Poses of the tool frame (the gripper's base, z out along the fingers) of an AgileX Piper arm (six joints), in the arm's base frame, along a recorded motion.
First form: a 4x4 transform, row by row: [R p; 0 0 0 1], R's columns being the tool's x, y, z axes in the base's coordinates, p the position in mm. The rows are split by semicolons.
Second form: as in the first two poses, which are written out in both.
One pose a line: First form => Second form
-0.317 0.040 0.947 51; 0.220 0.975 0.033 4; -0.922 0.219 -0.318 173; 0 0 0 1 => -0.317 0.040 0.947 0.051; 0.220 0.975 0.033 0.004; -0.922 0.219 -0.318 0.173; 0 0 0 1
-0.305 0.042 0.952 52; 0.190 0.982 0.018 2; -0.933 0.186 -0.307 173; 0 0 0 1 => -0.305 0.042 0.952 0.052; 0.190 0.982 0.018 0.002; -0.933 0.186 -0.307 0.173; 0 0 0 1
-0.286 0.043 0.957 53; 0.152 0.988 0.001 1; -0.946 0.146 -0.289 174; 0 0 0 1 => -0.286 0.043 0.957 0.053; 0.152 0.988 0.001 0.001; -0.946 0.146 -0.289 0.174; 0 0 0 1
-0.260 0.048 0.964 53; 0.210 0.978 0.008 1; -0.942 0.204 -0.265 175; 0 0 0 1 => -0.260 0.048 0.964 0.053; 0.210 0.978 0.008 0.001; -0.942 0.204 -0.265 0.175; 0 0 0 1
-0.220 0.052 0.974 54; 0.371 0.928 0.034 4; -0.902 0.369 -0.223 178; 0 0 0 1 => -0.220 0.052 0.974 0.054; 0.371 0.928 0.034 0.004; -0.902 0.369 -0.223 0.178; 0 0 0 1
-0.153 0.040 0.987 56; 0.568 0.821 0.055 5; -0.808 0.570 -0.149 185; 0 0 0 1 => -0.153 0.040 0.987 0.056; 0.568 0.821 0.055 0.005; -0.808 0.570 -0.149 0.185; 0 0 0 1
